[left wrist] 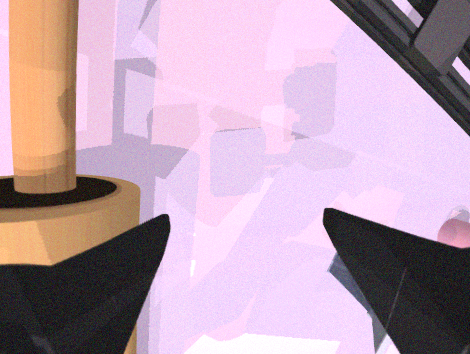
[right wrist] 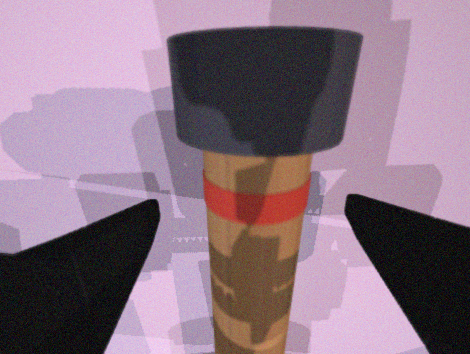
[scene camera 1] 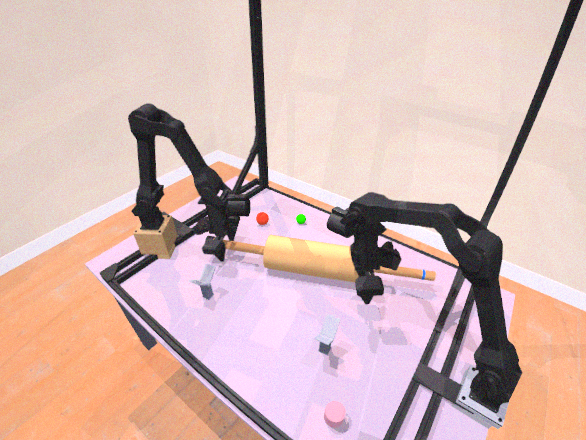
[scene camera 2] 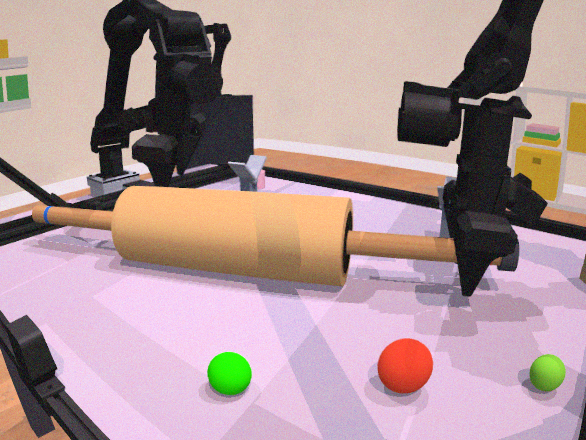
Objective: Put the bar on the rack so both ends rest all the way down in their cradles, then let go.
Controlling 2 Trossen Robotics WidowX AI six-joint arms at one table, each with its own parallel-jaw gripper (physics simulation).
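Where they show: left gripper, fingertip midpoint: [left wrist: 247,218] [scene camera 2: 171,184]; right gripper, fingertip midpoint: [right wrist: 251,205] [scene camera 1: 227,251] [scene camera 2: 462,278]; left arm's base, origin of the base link: [scene camera 1: 486,393] [scene camera 2: 112,174]; right arm's base, origin of the base link: [scene camera 1: 152,223].
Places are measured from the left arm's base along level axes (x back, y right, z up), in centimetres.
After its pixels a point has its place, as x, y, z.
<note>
The bar [scene camera 1: 310,257] @(-54.0, 6.0, 5.1) [scene camera 2: 230,235] @(-59.1, 13.3, 2.8) [left wrist: 45,100] @(-36.0, 18.2, 2.4) [right wrist: 255,280] @(-81.9, -4.0, 2.6), a thick wooden roller with thin handles, lies behind the rack. One handle has a blue band; the other has a red band and dark end cap. The rack is two separate grey cradles: one [scene camera 1: 206,282] @(-72.4, -18.4, 2.1), mostly hidden by the right arm in scene camera 2, and another [scene camera 1: 327,332] @(-36.8, -10.1, 2.7) [scene camera 2: 250,172] @(-38.7, -9.3, 3.5). My right gripper [scene camera 1: 225,246] @(-81.5, -3.4, -2.3) [right wrist: 251,205] @(-81.5, -3.4, -2.3) is open, its fingers on either side of the handle near the red band. My left gripper [scene camera 1: 369,285] @(-35.6, 5.7, 3.9) [scene camera 2: 172,179] @(-35.6, 5.7, 3.9) [left wrist: 247,218] @(-35.6, 5.7, 3.9) is open and empty beside the roller's blue-band end.
A green ball [scene camera 1: 301,219] @(-72.3, 25.4, -1.3) [scene camera 2: 229,373] @(-74.5, 27.5, -1.1), a red ball [scene camera 1: 262,218] @(-83.1, 15.7, -0.3) [scene camera 2: 405,366] @(-85.3, 18.7, -0.4) and a lime ball [scene camera 2: 547,372] @(-95.8, 11.4, -1.5) lie behind the bar. A pink cylinder [scene camera 1: 335,414] @(-25.1, -23.6, -0.5) [left wrist: 455,232] @(-25.6, -20.9, -2.5) stands near the front. A wooden block [scene camera 1: 155,242] @(-97.9, -19.4, 3.3) sits under the right arm's base.
</note>
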